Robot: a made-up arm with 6 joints. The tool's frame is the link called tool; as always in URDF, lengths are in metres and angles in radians. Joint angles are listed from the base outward. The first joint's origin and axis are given. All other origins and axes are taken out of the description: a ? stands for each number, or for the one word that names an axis. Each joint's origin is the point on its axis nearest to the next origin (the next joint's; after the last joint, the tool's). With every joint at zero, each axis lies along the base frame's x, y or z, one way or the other. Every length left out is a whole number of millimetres.
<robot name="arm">
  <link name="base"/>
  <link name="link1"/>
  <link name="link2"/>
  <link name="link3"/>
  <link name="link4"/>
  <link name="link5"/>
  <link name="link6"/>
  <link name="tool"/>
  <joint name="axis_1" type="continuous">
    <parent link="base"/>
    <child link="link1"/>
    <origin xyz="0 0 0.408" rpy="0 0 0"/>
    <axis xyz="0 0 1"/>
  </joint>
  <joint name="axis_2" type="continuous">
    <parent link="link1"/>
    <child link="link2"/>
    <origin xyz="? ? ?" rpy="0 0 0"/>
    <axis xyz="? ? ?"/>
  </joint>
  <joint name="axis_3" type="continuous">
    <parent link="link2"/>
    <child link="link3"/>
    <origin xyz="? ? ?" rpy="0 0 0"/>
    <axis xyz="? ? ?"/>
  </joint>
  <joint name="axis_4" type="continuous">
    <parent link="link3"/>
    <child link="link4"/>
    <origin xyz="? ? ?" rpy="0 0 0"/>
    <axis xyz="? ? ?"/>
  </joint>
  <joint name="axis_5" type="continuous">
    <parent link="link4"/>
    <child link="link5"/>
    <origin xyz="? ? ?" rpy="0 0 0"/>
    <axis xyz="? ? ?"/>
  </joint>
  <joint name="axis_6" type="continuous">
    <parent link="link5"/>
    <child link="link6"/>
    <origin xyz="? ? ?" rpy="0 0 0"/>
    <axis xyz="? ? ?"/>
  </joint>
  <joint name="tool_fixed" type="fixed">
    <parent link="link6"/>
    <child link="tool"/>
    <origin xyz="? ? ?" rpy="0 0 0"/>
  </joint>
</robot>
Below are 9 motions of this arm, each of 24 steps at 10 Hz.
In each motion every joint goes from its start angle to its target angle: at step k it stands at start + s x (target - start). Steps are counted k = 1, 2, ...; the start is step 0. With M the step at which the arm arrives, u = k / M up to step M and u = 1 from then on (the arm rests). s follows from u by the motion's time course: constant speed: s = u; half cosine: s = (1 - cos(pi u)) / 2; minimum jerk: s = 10 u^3 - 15 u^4 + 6 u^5.
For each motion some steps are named. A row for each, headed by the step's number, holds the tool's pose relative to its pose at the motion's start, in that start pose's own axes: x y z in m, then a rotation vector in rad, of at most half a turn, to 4 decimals.
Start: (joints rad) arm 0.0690 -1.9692 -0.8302 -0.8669 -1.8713 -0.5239
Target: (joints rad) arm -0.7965 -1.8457 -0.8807 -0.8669 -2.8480 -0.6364
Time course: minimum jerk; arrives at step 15
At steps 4, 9, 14, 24:
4: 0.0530 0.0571 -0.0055 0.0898 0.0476 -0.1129
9: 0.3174 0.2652 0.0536 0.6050 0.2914 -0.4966
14: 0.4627 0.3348 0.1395 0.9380 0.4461 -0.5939
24: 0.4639 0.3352 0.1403 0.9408 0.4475 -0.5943

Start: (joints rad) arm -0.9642 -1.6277 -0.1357 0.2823 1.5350 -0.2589
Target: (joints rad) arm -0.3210 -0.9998 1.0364 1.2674 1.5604 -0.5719
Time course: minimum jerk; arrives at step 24
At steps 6, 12, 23, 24:
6: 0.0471 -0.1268 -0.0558 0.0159 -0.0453 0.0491
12: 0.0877 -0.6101 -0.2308 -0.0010 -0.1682 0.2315
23: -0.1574 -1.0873 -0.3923 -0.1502 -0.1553 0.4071
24: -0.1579 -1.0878 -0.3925 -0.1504 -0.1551 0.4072

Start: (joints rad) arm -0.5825 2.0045 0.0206 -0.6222 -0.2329 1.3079
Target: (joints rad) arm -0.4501 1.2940 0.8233 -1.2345 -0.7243 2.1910
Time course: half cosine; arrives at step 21
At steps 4, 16, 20, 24:
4: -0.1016 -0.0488 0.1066 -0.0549 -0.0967 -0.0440
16: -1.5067 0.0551 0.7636 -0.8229 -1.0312 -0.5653
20: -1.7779 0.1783 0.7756 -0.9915 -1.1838 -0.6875
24: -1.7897 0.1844 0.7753 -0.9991 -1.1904 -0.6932

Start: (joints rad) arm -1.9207 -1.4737 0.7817 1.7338 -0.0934 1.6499
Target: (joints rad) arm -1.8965 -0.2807 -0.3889 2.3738 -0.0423 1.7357
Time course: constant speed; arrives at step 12
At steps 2, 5, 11, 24:
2: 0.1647 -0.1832 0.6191 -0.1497 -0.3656 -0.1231
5: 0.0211 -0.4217 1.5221 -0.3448 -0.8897 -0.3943
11: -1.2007 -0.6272 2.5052 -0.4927 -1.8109 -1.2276
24: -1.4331 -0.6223 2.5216 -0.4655 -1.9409 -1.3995

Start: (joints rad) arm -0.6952 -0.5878 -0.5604 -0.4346 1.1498 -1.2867
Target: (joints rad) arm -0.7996 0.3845 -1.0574 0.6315 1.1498 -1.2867
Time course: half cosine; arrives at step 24
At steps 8, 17, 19, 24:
8: -0.0409 -0.2846 0.0210 -0.2285 0.2711 -0.2792
17: -0.3302 -0.7483 0.1370 -0.3652 0.9242 -0.9903
19: -0.3974 -0.7959 0.1598 -0.3295 1.0282 -1.1134
24: -0.4761 -0.8376 0.1847 -0.2673 1.1391 -1.2498

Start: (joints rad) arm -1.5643 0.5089 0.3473 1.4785 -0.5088 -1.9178
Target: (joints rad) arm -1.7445 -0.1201 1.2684 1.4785 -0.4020 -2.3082
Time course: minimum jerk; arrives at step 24
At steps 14, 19, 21, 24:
14: -1.0949 -0.2733 1.0351 0.6639 -0.8131 0.4651
19: -1.7532 -0.5191 1.1482 0.8624 -1.1589 0.7492
21: -1.8682 -0.5651 1.1421 0.8893 -1.2174 0.8035
24: -1.9061 -0.5804 1.1384 0.8976 -1.2366 0.8219

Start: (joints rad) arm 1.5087 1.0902 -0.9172 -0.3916 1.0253 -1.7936
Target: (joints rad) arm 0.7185 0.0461 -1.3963 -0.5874 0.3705 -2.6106
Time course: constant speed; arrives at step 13
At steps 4, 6, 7, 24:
4: -0.2812 0.1052 0.2255 0.5420 -0.1607 -0.0230
6: -0.4337 0.0954 0.3238 0.8171 -0.2329 -0.0194
7: -0.5104 0.0758 0.3644 0.9552 -0.2665 -0.0138
24: -0.9164 -0.1983 0.4332 1.7854 -0.4235 0.0719

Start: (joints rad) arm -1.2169 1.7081 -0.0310 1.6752 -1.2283 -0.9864
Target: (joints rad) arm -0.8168 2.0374 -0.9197 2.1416 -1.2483 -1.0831
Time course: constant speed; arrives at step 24
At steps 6, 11, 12, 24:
6: -0.1138 0.3282 -0.1703 -0.3345 -0.0885 -0.0414
11: -0.1863 0.5347 -0.3730 -0.6123 -0.1570 -0.0641
12: -0.1986 0.5675 -0.4181 -0.6677 -0.1696 -0.0670
24: -0.3174 0.7291 -0.9915 -1.3229 -0.2710 -0.0436

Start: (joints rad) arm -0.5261 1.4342 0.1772 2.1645 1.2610 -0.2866
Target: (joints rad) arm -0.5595 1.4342 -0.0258 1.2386 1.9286 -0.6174
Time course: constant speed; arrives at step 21
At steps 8, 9, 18, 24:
8: -0.0388 0.0822 -0.0506 0.2619 -0.3824 -0.2304
9: -0.0431 0.0944 -0.0570 0.2887 -0.4309 -0.2593
18: -0.0734 0.2219 -0.1098 0.4582 -0.8655 -0.5210
24: -0.0793 0.2709 -0.1242 0.4827 -1.0061 -0.6092

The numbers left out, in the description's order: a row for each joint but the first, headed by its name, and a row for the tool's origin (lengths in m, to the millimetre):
axis_2: xyz 0 0 0, axis 0 1 0
axis_3: xyz 0 0 1.435, axis 0 -1 0
axis_4: xyz 1.05 0 0, axis -1 0 0
axis_5: xyz 0 -0.204 0, axis 0 -1 0
axis_6: xyz 0 0 0, axis -1 0 0
tool: xyz 0 0 0

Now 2 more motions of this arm.
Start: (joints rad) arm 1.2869 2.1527 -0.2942 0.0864 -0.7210 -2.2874
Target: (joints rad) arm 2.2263 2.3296 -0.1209 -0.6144 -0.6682 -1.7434
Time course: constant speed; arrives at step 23
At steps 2, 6, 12, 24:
2: 0.0031 -0.0122 -0.0303 0.0004 -0.0314 0.0271
6: 0.0173 -0.0343 -0.0873 0.0008 -0.0919 0.0864
12: 0.0561 -0.0595 -0.1611 -0.0029 -0.1783 0.1885
24: 0.1603 -0.0701 -0.2500 -0.0361 -0.3329 0.4142

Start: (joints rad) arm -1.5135 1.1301 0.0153 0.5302 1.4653 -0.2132
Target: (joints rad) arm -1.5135 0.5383 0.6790 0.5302 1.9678 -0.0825
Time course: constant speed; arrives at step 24
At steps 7, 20, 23, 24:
7: 0.2644 -0.0927 0.4122 -0.2234 -0.4548 0.0833
20: 0.4613 -0.0584 1.3954 -0.6402 -1.2926 0.2651
23: 0.4388 -0.0083 1.6371 -0.7359 -1.4845 0.3134
24: 0.4252 0.0120 1.7171 -0.7677 -1.5483 0.3302

